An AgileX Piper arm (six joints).
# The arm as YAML. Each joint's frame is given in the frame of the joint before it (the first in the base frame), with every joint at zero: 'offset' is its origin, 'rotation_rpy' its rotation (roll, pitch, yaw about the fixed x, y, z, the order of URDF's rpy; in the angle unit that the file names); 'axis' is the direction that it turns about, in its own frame. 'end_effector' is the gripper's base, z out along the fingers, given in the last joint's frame.
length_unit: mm
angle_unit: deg
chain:
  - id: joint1
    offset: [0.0, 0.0, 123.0]
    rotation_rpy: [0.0, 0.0, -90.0]
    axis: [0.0, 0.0, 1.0]
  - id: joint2
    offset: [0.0, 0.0, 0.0]
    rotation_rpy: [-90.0, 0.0, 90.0]
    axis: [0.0, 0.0, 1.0]
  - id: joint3
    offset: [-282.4, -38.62, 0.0]
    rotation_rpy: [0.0, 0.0, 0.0]
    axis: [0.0, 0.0, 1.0]
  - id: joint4
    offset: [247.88, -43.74, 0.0]
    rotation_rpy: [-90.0, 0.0, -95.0]
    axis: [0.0, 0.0, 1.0]
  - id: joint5
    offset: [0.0, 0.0, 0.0]
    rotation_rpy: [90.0, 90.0, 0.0]
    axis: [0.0, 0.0, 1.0]
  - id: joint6
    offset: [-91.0, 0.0, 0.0]
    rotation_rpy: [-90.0, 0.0, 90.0]
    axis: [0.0, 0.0, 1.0]
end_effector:
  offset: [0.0, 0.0, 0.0]
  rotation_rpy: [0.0, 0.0, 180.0]
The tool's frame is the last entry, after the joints.
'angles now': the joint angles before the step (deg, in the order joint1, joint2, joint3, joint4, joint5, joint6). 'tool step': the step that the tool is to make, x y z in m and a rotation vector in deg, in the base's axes. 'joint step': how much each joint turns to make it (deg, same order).
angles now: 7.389 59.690 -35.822 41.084 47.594 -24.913
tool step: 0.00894 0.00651 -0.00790 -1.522 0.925 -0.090
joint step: 2.757 3.074 -0.354 -1.630 -3.231 1.920
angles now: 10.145 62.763 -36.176 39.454 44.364 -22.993
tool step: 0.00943 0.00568 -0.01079 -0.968 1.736 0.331
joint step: 1.616 3.739 -0.237 -0.143 -2.152 0.113
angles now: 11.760 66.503 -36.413 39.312 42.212 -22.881
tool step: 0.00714 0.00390 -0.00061 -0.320 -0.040 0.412
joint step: 0.846 1.902 -1.226 -0.104 -0.837 0.000
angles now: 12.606 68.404 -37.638 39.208 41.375 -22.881
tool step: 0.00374 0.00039 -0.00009 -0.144 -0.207 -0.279
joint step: -0.001 0.767 -0.529 -0.044 -0.526 -0.002
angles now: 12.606 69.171 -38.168 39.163 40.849 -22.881
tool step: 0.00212 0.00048 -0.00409 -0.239 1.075 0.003
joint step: 0.001 1.098 0.000 0.000 0.005 0.000
